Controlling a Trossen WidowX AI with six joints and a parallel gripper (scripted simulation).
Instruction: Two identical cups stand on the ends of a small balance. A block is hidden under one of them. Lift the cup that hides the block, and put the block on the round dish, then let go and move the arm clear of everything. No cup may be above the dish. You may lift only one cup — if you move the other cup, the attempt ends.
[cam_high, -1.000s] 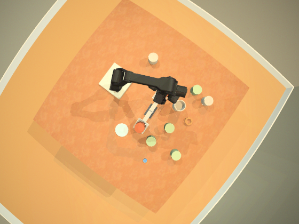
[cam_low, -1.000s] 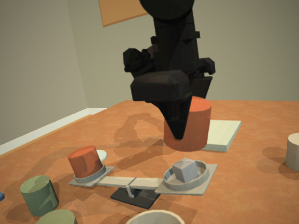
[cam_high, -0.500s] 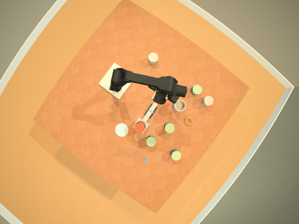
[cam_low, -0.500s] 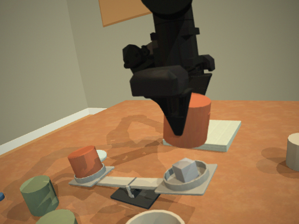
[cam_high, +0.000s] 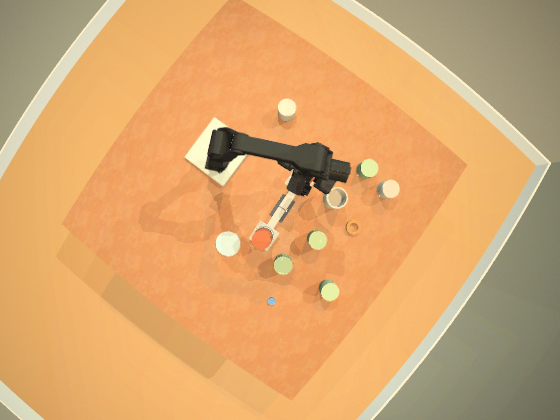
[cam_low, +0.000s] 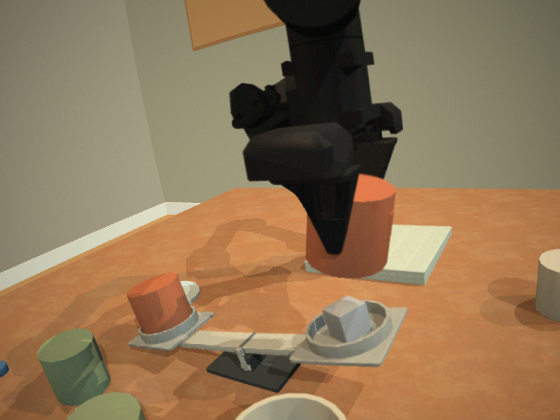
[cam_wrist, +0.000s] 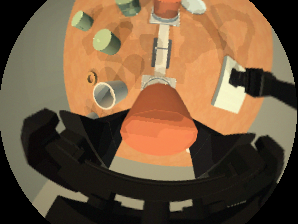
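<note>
Now: gripper tip 8 cm above the grey block and 1 cm to the left of it. Round my gripper tip: balance (13 cm to the right, 13 cm below, 2 cm ahead); then beige cup (15 cm ahead, 13 cm below, 2 cm to the left); then pink-blue piece (17 cm below, 12 cm to the left, 5 cm ahead).
</note>
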